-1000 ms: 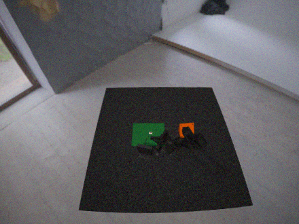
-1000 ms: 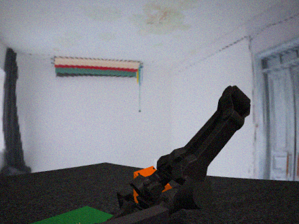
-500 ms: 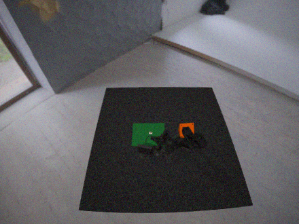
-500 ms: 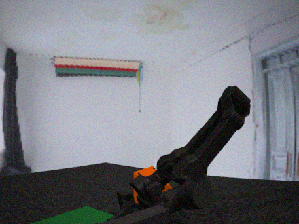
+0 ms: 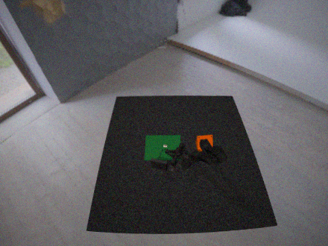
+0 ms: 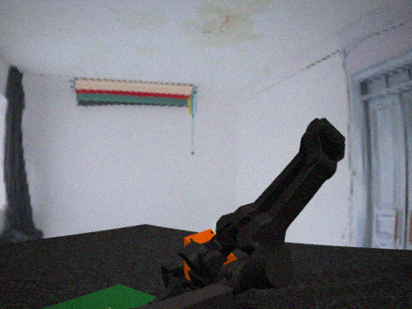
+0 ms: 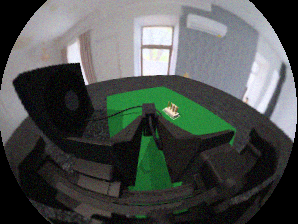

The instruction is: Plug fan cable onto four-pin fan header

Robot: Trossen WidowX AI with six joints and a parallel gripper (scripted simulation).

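Now: the dark fan plug 1 cm below my gripper tip. Also, from my gripper tip: pale four-pin header (2 cm ahead, 7 cm to the right, 3 cm below); then black fan (7 cm ahead, 11 cm to the left, 3 cm above); then green board (4 cm ahead, 6 cm to the right, 5 cm below).
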